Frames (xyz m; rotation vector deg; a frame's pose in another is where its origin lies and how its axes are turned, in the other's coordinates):
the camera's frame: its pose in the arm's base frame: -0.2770 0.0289 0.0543 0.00 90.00 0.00
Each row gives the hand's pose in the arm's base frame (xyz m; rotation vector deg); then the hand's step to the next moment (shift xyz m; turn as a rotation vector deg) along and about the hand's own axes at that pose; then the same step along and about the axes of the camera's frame.
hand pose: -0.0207 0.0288 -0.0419 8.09 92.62 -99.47
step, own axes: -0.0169 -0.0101 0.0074 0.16 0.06 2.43
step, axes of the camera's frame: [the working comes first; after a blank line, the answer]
step, axes of the arm's base frame: 0.0092 0.0000 0.0189 0.88 -2.24 0.34

-0.0189 0.0000 0.0092 -0.34 -2.24 0.88
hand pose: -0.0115 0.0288 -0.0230 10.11 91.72 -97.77
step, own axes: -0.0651 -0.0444 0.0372 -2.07 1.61 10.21
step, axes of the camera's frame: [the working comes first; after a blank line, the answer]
step, axes of the arm's base frame: 0.0327 -0.0093 0.0802 6.43 -8.12 1.96

-0.0802 -0.0093 0.0327 -1.96 -8.12 6.43
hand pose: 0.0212 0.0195 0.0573 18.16 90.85 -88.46
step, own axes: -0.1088 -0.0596 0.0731 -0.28 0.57 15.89
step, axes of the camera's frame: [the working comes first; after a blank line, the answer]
step, axes of the arm's base frame: 0.0507 -0.0363 0.1298 6.92 -14.14 2.26

-0.1298 -0.0363 0.0507 -2.26 -14.14 6.92
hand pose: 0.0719 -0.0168 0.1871 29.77 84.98 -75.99
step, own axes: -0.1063 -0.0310 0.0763 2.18 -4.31 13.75
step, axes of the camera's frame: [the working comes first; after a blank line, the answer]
step, axes of the arm's base frame: 0.0441 -0.0461 0.1184 1.06 -14.39 2.04

-0.1184 -0.0461 0.0441 -2.04 -14.39 1.06
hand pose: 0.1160 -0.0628 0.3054 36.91 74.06 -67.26
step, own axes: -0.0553 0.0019 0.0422 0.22 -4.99 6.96
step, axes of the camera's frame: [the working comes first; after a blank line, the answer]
step, axes of the arm's base frame: 0.0253 -0.0208 0.0614 -1.91 -7.96 2.52

-0.0614 -0.0208 0.0253 -2.52 -7.96 -1.91
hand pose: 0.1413 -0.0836 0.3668 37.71 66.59 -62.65
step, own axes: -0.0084 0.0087 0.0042 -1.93 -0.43 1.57
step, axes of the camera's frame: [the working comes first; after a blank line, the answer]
step, axes of the arm's base frame: 0.0095 0.0023 0.0082 0.18 -0.89 2.36

-0.0082 0.0023 0.0095 -2.36 -0.89 0.18
